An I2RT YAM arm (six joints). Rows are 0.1 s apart.
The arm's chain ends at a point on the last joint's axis. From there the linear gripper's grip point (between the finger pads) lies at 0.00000 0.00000 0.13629 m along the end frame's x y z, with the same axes.
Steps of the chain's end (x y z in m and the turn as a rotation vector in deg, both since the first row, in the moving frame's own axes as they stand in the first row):
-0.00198 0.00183 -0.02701 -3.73 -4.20 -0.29
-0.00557 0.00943 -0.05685 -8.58 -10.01 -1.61
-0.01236 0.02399 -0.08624 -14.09 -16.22 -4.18
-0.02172 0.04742 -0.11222 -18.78 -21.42 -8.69
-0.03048 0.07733 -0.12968 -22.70 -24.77 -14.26
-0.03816 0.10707 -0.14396 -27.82 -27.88 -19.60
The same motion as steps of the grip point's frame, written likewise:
-0.01193 0.01071 -0.02766 -3.73 -4.20 -0.29
-0.02888 0.02999 -0.06044 -8.58 -10.01 -1.61
-0.04880 0.05809 -0.09571 -14.09 -16.22 -4.18
-0.06710 0.09389 -0.12869 -18.78 -21.42 -8.69
-0.07900 0.13484 -0.15233 -22.70 -24.77 -14.26
-0.08738 0.17773 -0.17461 -27.82 -27.88 -19.60

